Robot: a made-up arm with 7 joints.
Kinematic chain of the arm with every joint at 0, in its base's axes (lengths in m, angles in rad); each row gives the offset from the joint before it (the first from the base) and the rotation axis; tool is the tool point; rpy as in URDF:
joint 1: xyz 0 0 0.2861 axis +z
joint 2: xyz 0 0 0 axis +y
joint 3: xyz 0 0 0.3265 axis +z
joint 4: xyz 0.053 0 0 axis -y
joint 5: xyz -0.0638 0 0.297 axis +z
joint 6: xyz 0 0 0 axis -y
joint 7: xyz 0.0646 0 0 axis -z
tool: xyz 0 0 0 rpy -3.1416 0 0
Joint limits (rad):
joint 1: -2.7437..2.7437
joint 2: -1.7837..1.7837
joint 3: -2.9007..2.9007
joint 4: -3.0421..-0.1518
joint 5: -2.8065..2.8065
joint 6: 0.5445..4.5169
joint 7: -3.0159..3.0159
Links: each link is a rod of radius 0.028 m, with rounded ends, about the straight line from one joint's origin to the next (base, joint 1, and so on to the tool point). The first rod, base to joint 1, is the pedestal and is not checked.
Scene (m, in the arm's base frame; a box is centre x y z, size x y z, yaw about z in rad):
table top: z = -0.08
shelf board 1: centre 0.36 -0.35 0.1 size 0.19 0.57 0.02 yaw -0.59
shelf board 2: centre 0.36 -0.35 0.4 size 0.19 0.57 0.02 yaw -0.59
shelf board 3: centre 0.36 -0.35 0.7 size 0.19 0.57 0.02 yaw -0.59
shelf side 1: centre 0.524 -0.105 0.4 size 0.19 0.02 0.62 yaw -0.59
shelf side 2: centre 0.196 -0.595 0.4 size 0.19 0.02 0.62 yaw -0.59
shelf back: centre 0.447 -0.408 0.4 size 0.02 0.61 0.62 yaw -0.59
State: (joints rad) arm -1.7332 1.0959 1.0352 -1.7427 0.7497 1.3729 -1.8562
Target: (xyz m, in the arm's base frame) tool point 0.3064 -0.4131 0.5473
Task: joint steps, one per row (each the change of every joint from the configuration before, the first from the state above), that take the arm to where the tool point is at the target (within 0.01 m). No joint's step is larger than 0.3 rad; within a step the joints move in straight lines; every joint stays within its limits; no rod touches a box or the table.
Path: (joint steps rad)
1: -0.1562 -0.1252 -0.0093 -0.2221 -0.0140 -0.0616 0.0000
2: -0.1563 -0.1251 -0.0093 -0.2220 -0.0140 -0.0615 0.0000
3: -0.1562 -0.1252 -0.0092 -0.2221 -0.0140 -0.0616 0.0000
4: -0.0685 0.0514 0.2386 0.0981 0.0101 -0.0327 0.0000
5: -0.0685 0.0513 0.2386 0.0980 0.0101 -0.0327 0.0000
6: -0.0685 0.0513 0.2387 0.0980 0.0101 -0.0327 0.0000
7: -0.0685 0.0513 0.2386 0.0981 0.0100 -0.0327 0.0000
8: 0.2189 -0.0809 -0.2101 0.1742 0.0047 0.0992 0.0000
9: 0.2189 -0.0810 -0.2101 0.1743 0.0047 0.0992 0.0000
10: 0.2189 -0.0809 -0.2101 0.1742 0.0047 0.0992 0.0000

